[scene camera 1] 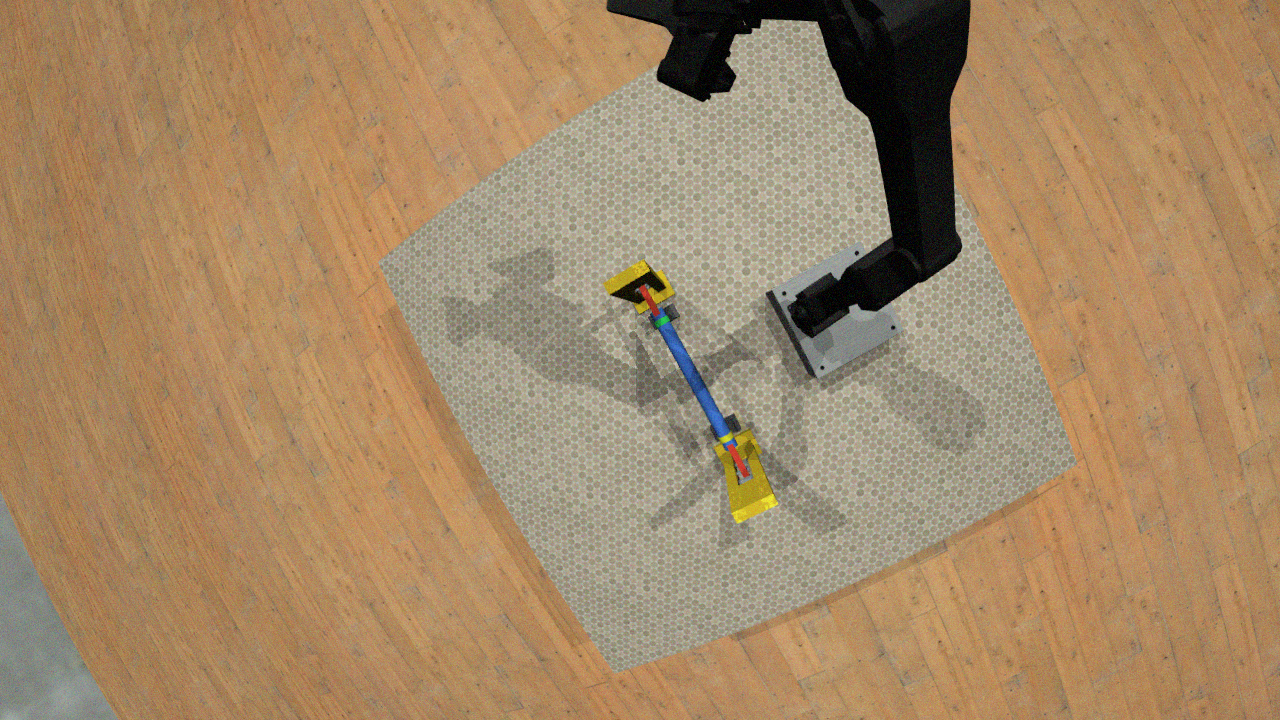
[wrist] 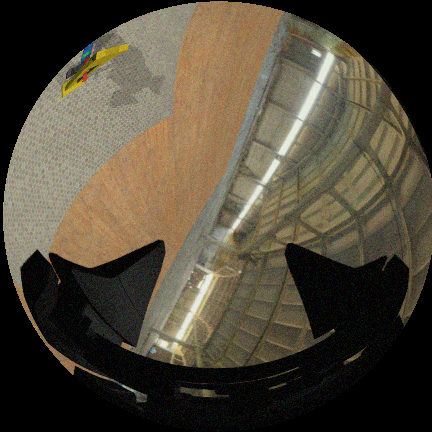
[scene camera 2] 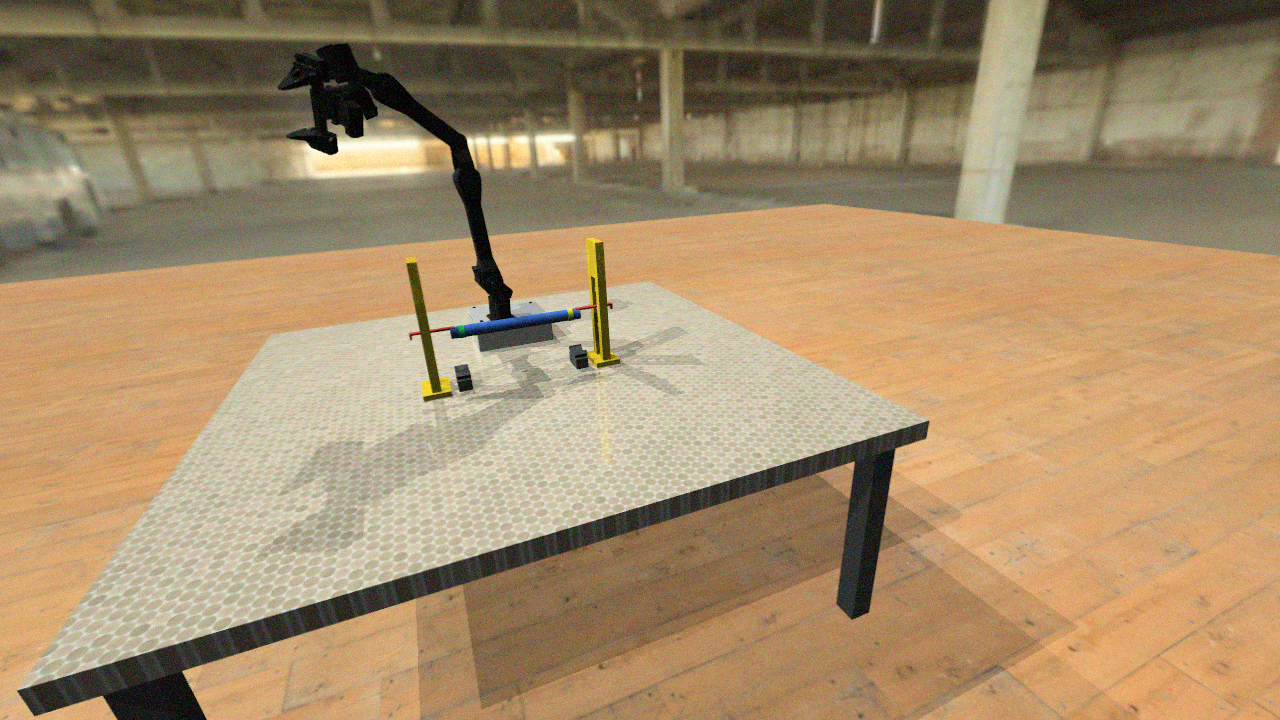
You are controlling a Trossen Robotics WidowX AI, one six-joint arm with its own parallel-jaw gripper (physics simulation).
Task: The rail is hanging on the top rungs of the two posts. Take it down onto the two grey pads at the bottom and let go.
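Where they show: gripper, fingertip midpoint: (wrist: pixel 227 249) (scene camera 2: pixel 283 113); arm's base, link origin: (scene camera 1: pixel 808 311) (scene camera 2: pixel 500 317).
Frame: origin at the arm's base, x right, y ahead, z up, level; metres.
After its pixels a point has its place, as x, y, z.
The blue rail (scene camera 1: pixel 693 376) {0.025, 0.257, 0.069} (scene camera 2: pixel 516 323) {0.023, 0.272, 0.059} (wrist: pixel 90 48) hangs level above the table, its red end rods at two yellow posts. Its green-banded end is at one post (scene camera 1: pixel 625 282) {0.211, 0.249, 0.225} (scene camera 2: pixel 420 313) {0.222, 0.278, 0.119} (wrist: pixel 108 53), its yellow-banded end at the other post (scene camera 1: pixel 751 492) {-0.172, 0.271, 0.189} (scene camera 2: pixel 601 313) {-0.173, 0.310, 0.058}. The rods cross the posts well above their feet; the exact rungs are too small to tell. Below the rail, one dark grey pad (scene camera 2: pixel 462 377) {0.161, 0.273, -0.043} stands by the first post and another pad (scene camera 2: pixel 579 356) {-0.114, 0.294, -0.045} by the second. My gripper (scene camera 2: pixel 284 111) {0.385, 0.111, 0.513} (wrist: pixel 227 249) {0.385, 0.111, 0.513} is open and empty, high above and away from the rail.
The arm's grey base plate (scene camera 1: pixel 866 335) {-0.107, -0.075, -0.008} (scene camera 2: pixel 514 338) {-0.019, 0.047, -0.052} sits behind the rail in scene camera 2. The arm rises from it, bending toward the upper left. The tiled table (scene camera 1: pixel 572 501) {-0.089, 0.684, -0.074} (scene camera 2: pixel 501 483) {0.179, 0.683, -0.075} bears the posts; its edges drop to the wooden floor (scene camera 1: pixel 223 358) (scene camera 2: pixel 1074 402).
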